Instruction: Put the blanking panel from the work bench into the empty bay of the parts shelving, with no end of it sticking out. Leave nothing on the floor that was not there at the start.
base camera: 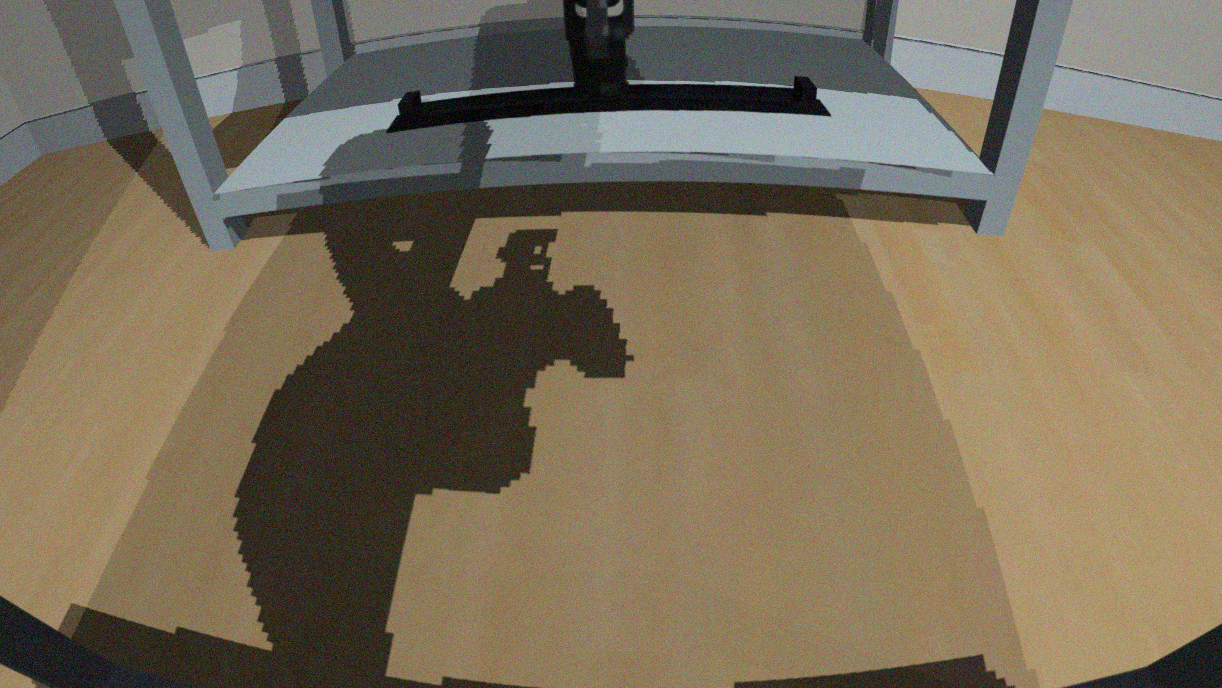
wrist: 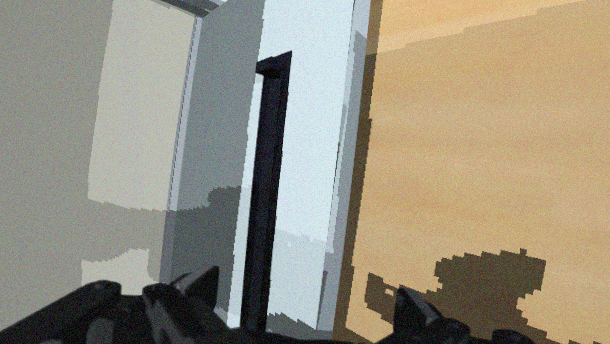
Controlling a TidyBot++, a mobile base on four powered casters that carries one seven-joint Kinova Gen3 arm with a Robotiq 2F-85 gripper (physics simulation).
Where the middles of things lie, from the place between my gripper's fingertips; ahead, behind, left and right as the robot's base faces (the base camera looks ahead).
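Labels:
Blanking panel (base camera: pixel 414 114): from my hand, 10 mm to the left, 260 mm ahead, 150 mm below.

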